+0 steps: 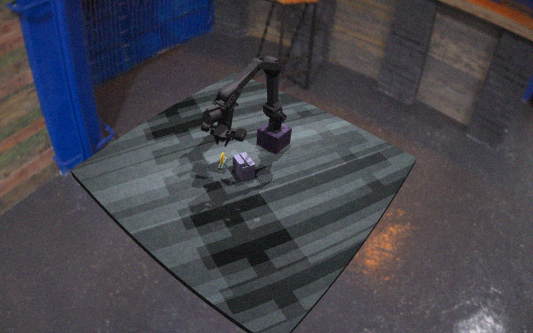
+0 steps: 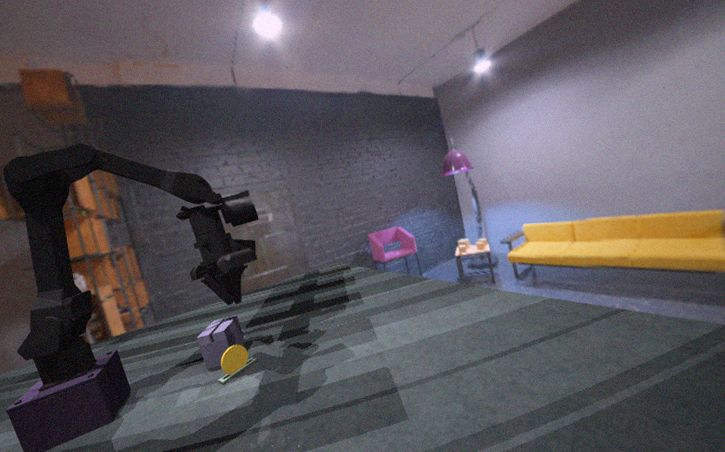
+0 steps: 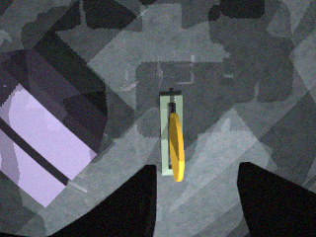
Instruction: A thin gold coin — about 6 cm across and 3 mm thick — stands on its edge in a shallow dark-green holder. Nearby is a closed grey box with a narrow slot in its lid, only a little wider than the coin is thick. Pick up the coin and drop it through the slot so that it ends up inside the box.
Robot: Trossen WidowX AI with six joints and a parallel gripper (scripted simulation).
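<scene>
Right now my gripper tip is 30 mm past the gold coin, 20 mm to the left of it and 110 mm above it.
</scene>
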